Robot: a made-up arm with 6 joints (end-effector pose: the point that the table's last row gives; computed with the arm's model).
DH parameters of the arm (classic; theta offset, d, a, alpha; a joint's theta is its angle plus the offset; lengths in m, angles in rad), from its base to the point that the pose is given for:
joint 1: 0 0.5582 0 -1.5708
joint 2: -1.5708 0 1.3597 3.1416
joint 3: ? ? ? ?
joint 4: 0 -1.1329 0 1.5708
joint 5: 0 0.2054 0 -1.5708
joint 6: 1.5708 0 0 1.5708
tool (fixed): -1.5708 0 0 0
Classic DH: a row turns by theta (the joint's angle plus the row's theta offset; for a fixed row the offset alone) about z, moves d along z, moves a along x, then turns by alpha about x.
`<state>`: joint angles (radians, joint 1 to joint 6).
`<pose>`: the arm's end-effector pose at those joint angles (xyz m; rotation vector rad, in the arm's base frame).
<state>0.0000 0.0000 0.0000 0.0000 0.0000 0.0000</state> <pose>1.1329 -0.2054 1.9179 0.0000 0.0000 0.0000</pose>
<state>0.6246 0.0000 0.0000 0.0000 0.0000 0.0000</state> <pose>1.0391 0.4959 1.9179 0.0000 0.0000 0.6246</pose>
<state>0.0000 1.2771 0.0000 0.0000 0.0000 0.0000</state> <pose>1.6294 -0.2054 -0.1326 0.0000 1.2771 0.0000</pose>
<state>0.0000 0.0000 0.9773 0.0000 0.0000 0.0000</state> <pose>0.6336 -0.2054 2.8571 0.0000 -0.9773 0.0000</pose>
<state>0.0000 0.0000 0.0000 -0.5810 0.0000 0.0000</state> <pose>1.1329 -0.1717 1.8052 0.5810 0.0000 0.0000</pose>
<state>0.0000 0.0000 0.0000 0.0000 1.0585 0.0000</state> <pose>1.1329 -0.2054 1.9179 0.0000 -1.0585 0.0000</pose>
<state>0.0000 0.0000 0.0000 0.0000 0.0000 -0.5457</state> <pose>1.1329 -0.2054 1.9179 0.5457 0.0000 0.0000</pose>
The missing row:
joint 3: 0 0 0 -1.5708
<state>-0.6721 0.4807 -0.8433 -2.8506 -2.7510 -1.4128</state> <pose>0.7864 -0.3742 0.6508 -1.7143 -0.8108 -1.4420</pose>
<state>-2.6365 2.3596 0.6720 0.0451 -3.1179 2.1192</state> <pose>-0.8303 -0.2246 -1.5328 1.2030 -1.3016 1.2497</pose>
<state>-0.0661 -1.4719 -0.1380 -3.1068 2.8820 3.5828</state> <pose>-1.0643 0.2762 1.7920 -0.2781 1.5343 0.2562</pose>
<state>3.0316 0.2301 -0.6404 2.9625 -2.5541 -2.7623</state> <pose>-1.0839 -0.0836 1.0394 1.9052 -0.4773 1.7199</pose>
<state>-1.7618 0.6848 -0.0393 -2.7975 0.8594 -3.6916</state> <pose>-0.1258 -1.6693 0.8089 1.4162 1.0874 -1.8011</pose>
